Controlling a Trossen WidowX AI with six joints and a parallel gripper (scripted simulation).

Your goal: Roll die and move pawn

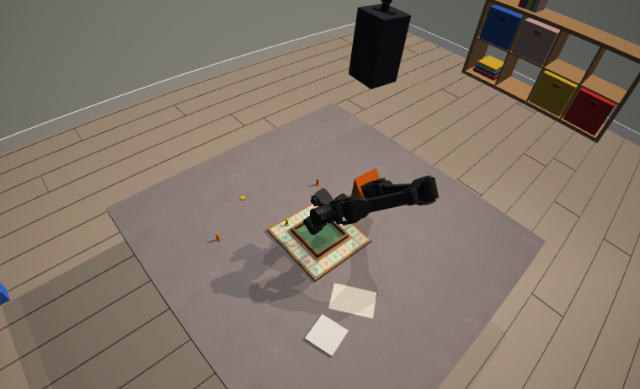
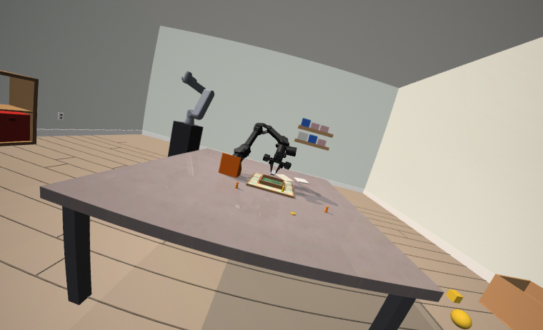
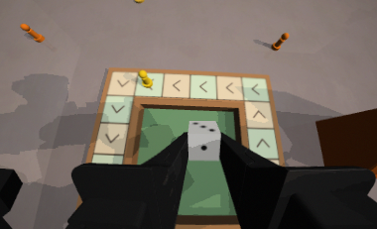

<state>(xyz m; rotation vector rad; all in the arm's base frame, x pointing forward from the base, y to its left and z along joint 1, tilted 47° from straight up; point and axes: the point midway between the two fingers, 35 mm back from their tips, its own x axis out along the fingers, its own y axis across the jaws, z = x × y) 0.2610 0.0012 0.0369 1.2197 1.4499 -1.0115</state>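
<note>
Right now my gripper tip is 90 mm short of the yellow pawn, 80 mm to the left of it and 60 mm above it. Round my gripper tip: green dice tray: 10 mm ahead, 20 mm to the left, 80 mm below; white die: right at my gripper tip.
</note>
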